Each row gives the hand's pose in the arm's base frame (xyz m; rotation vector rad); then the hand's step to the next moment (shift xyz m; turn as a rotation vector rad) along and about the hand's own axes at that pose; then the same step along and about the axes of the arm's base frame.
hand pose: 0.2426 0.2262 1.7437 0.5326 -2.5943 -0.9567
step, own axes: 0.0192 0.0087 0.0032 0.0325 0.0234 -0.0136
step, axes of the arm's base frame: -0.0202 -0.0007 0.0068 -0.0282 -0.0055 0.0310
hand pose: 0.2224 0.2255 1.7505 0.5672 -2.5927 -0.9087
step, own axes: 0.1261 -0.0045 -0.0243 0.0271 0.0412 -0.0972
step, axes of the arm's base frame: -0.0974 -0.0750 0.0375 0.0080 -0.0333 0.1035
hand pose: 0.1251 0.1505 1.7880 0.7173 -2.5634 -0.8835
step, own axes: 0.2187 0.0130 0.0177 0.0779 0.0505 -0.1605
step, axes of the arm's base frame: -0.1913 -0.1049 0.0269 -0.0077 -0.0854 0.1644
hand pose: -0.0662 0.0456 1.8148 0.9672 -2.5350 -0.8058
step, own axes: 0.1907 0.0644 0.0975 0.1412 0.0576 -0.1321
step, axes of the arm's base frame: -0.2162 -0.0527 -0.0225 -0.0703 -0.1132 0.1515
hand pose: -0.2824 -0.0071 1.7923 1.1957 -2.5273 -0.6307
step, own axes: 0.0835 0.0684 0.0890 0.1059 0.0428 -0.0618
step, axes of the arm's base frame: -0.1345 -0.0029 -0.0384 -0.0681 -0.0752 0.0811
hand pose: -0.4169 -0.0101 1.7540 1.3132 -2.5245 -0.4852
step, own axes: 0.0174 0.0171 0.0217 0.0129 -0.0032 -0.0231
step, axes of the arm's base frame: -0.0305 -0.0014 -0.0117 0.0037 -0.0164 0.0207
